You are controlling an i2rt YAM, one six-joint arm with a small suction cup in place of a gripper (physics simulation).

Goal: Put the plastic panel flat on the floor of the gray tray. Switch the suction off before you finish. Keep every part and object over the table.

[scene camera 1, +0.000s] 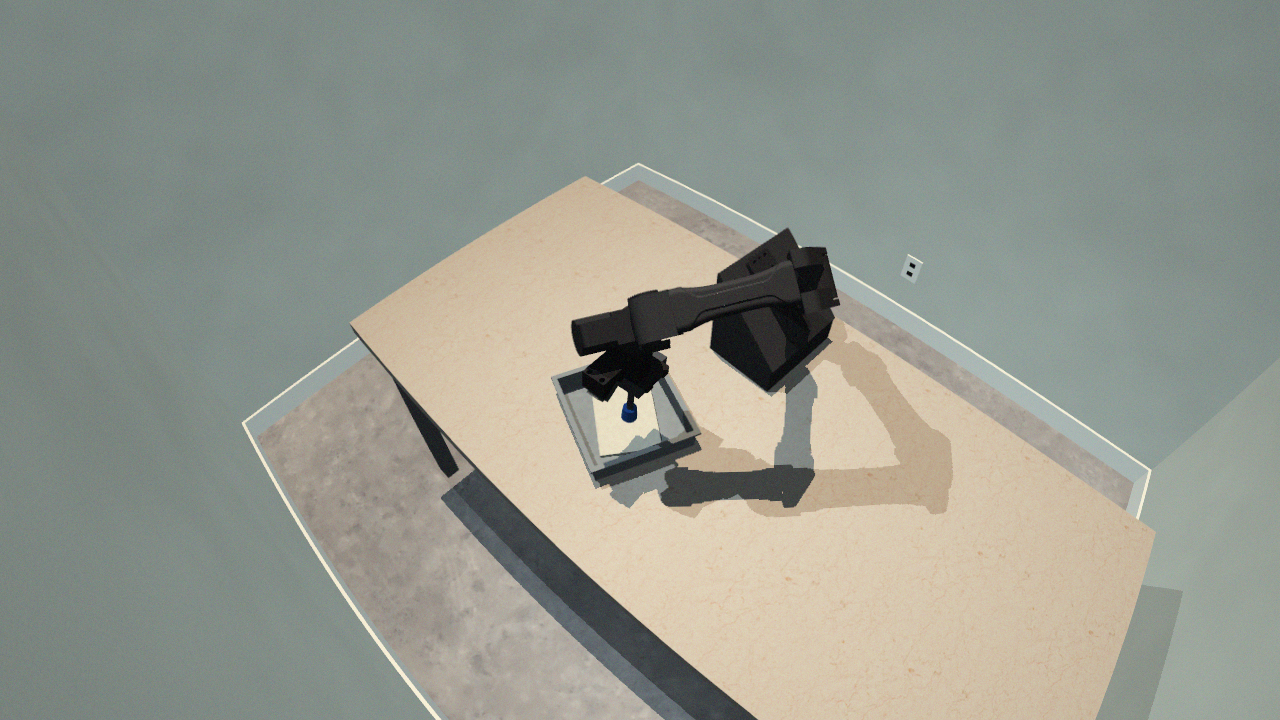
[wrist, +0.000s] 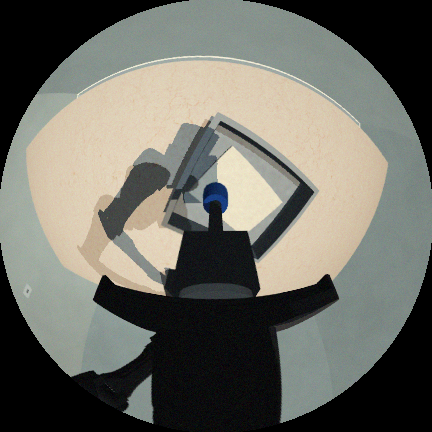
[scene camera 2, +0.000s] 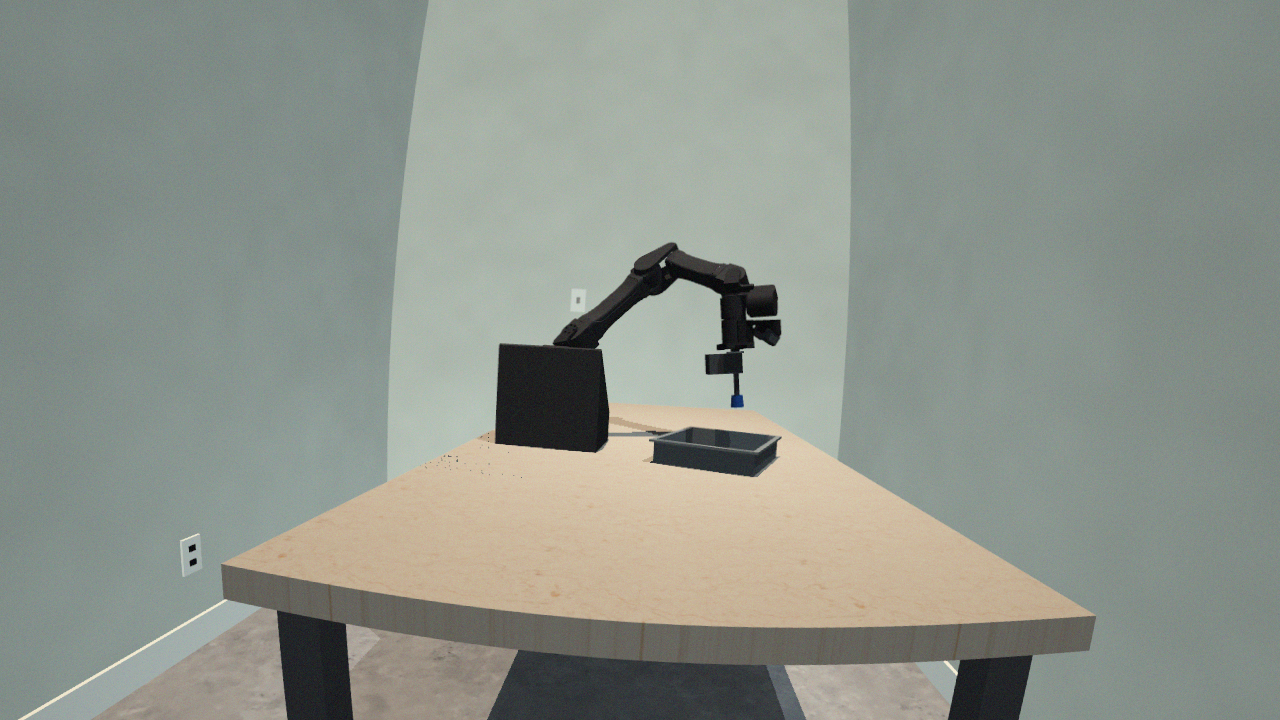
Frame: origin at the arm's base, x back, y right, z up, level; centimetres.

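Seen in the pictures: hand, tool point: (scene camera 1: pixel 629 416) (wrist: pixel 215 192) (scene camera 2: pixel 737 406); arm's base, link origin: (scene camera 2: pixel 560 378).
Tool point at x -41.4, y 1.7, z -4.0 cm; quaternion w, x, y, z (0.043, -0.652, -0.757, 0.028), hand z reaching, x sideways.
Note:
Pixels of each thing's top centre, then the offset from my tool point to it. Level surfaces: height alone.
- cream plastic panel, top centre: (scene camera 1: pixel 625 417) (wrist: pixel 238 196) dx +4.0, dy +5.7, dz -10.4 cm
- gray tray, top centre: (wrist: pixel 246 205) (scene camera 1: pixel 623 404) (scene camera 2: pixel 719 437) dx +4.0, dy +6.3, dz -6.3 cm
- beige table, surface height: dz -11.3 cm
The cream plastic panel (scene camera 1: pixel 613 438) (wrist: pixel 250 192) lies inside the gray tray (scene camera 1: pixel 646 459) (scene camera 2: pixel 707 458) (wrist: pixel 285 222) and looks flat on its floor, turned a little relative to the walls. Arm shadow covers part of it. In scene camera 2 the tray's walls hide the panel, and no part of it rises above the rim. My blue suction cup (scene camera 1: pixel 629 412) (scene camera 2: pixel 737 402) (wrist: pixel 215 196) is off and holds nothing. It hangs above the tray, clear of the panel, as scene camera 2 shows.
The tray stands on the beige table (scene camera 1: pixel 895 591) (scene camera 2: pixel 626 555) (wrist: pixel 135 115), beside the black arm base (scene camera 1: pixel 769 344) (scene camera 2: pixel 550 398). The table's long edge runs past the tray's outer side. The arm casts shadows over the table and the tray.

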